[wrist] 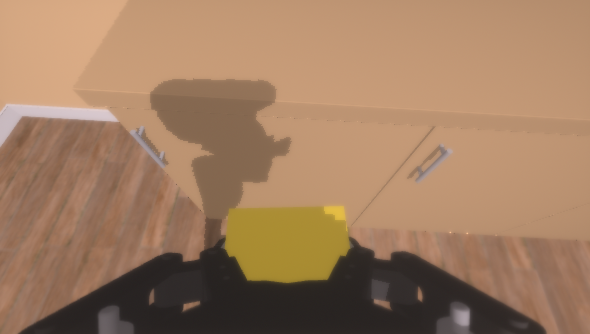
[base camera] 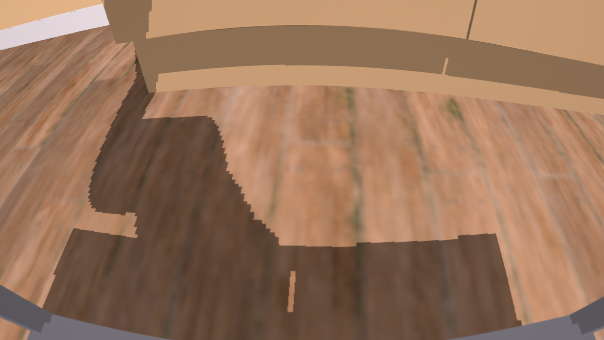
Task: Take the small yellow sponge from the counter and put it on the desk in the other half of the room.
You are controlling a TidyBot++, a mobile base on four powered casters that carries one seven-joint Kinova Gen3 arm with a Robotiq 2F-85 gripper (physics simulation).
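Frame: origin at the arm's base, x back, y right, z up, level; centimetres.
Where they show: gripper, fingertip midpoint: (wrist: 287, 244).
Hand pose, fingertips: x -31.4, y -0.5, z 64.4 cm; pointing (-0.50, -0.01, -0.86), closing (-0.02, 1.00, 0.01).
Observation:
After its pixels a point has its place.
The small yellow sponge (wrist: 287, 242) @(z 68.3, x -30.7, y -0.6 cm) is held between the two black fingers at the lower middle of the wrist view. My gripper (wrist: 287, 244) @(z 64.4, x -31.4, y -0.5 cm) is shut on it. The sponge is in the air in front of the counter, whose tan top (wrist: 350, 55) @(z 51.4, x -66.5, y 9.7 cm) lies across the upper part of the wrist view. In the base camera view the counter's lower front (base camera: 310, 12) @(z -22.1, x -57.6, y 0.3 cm) crosses the top. The gripper and the sponge do not show in the base camera view. The desk does not show in either view.
The counter's doors carry grey handles (wrist: 434, 164) @(z 36.2, x -53.4, y 29.2 cm) (wrist: 148, 148) @(z 35.7, x -55.9, y -29.8 cm). A white baseboard (base camera: 55, 24) @(z -34.2, x -119.8, y -104.4 cm) (wrist: 65, 112) @(z -33.7, x -120.7, y -126.5 cm) runs along the wall at the left. Wooden floor (base camera: 320, 165) @(z -39.6, x -43.2, y 1.4 cm) (wrist: 75, 200) @(z -39.6, x -71.3, y -105.1 cm) lies between the base and the counter and past its left end. The arm's shadow falls on counter and floor.

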